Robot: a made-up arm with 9 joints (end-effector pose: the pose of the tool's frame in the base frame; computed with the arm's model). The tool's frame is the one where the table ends.
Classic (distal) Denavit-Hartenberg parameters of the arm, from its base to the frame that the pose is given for. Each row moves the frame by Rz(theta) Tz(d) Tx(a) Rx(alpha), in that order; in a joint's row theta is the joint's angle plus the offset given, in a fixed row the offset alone. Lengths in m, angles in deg.
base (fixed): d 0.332  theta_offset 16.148  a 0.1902  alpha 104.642
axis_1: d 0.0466  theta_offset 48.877  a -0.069  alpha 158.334
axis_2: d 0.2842  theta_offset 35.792  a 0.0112  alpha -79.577
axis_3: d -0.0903  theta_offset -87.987  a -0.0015  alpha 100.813
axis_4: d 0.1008  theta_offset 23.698  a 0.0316  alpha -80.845
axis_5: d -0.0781  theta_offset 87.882  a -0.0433  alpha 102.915
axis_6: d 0  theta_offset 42.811  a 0.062  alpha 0
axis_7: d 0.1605  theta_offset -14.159  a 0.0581  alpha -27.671
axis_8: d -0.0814  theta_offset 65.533  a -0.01  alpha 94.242
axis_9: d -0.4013  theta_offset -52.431  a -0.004  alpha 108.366
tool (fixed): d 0.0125  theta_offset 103.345  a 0  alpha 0
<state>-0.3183 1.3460 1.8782 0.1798 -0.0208 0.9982 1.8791 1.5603 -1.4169</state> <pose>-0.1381 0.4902 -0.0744 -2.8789 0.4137 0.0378</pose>
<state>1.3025 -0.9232 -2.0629 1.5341 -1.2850 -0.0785 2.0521 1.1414 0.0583</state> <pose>0.2737 -0.0661 0.6789 -1.0055 0.0127 2.7257</pose>
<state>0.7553 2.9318 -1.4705 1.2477 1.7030 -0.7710 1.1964 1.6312 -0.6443</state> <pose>0.6820 0.4037 0.5336 -0.1596 2.1707 0.3161</pose>
Working (the frame after each row of the table, in the pose's form):
after base (fixed): 0.1827 0.0529 0.3320 1.8127 0.2571 0.1986
after axis_1: 0.1929 0.0271 0.2535 -1.1119 -0.9369 -1.3560
after axis_2: 0.2180 0.3037 0.3144 -1.4558 -0.0051 2.4201
after axis_3: 0.2951 0.2897 0.2696 1.4974 -0.9415 0.7686
after axis_4: 0.2619 0.1894 0.2681 0.0268 -2.7478 0.0215
after axis_5: 0.2520 0.1943 0.3567 -1.3604 0.3829 0.2015
after axis_6: 0.3096 0.1891 0.3344 -1.3643 0.3665 0.1818
after axis_7: 0.3492 0.3524 0.3045 -1.4930 0.7794 1.2375
after axis_8: 0.3802 0.2771 0.2943 0.4061 -2.2040 0.2218
after axis_9: 0.6722 0.4001 0.5406 -1.8624 1.2621 -0.7057

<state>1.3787 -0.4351 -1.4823 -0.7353 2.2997 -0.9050 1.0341 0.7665 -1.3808</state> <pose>-0.2357 0.4615 0.3883 0.0174 -0.4765 -0.5834</pose>
Working (the frame after each row of the table, in the pose's form):
after base (fixed): 0.1827 0.0529 0.3320 1.8127 0.2571 0.1986
after axis_1: 0.2321 0.0346 0.2675 -0.6800 -1.1326 -1.9034
after axis_2: 0.2410 0.2829 0.4060 -1.5380 0.3770 -2.3266
after axis_3: 0.1572 0.2857 0.3725 1.8466 1.2785 -0.6946
after axis_4: 0.1573 0.2194 0.2903 0.5986 1.5339 0.3262
after axis_5: 0.0861 0.2727 0.2829 -0.1336 -0.3488 -1.6695
after axis_6: 0.0684 0.2156 0.2992 -0.1083 -0.3671 -1.8253
after axis_7: 0.0774 0.2167 0.4696 -0.6523 -0.0116 -1.1011
after axis_8: 0.0464 0.1711 0.4089 1.1531 0.9446 0.1407
after axis_9: -0.2303 0.4600 0.3771 0.4857 -0.3559 -2.3435

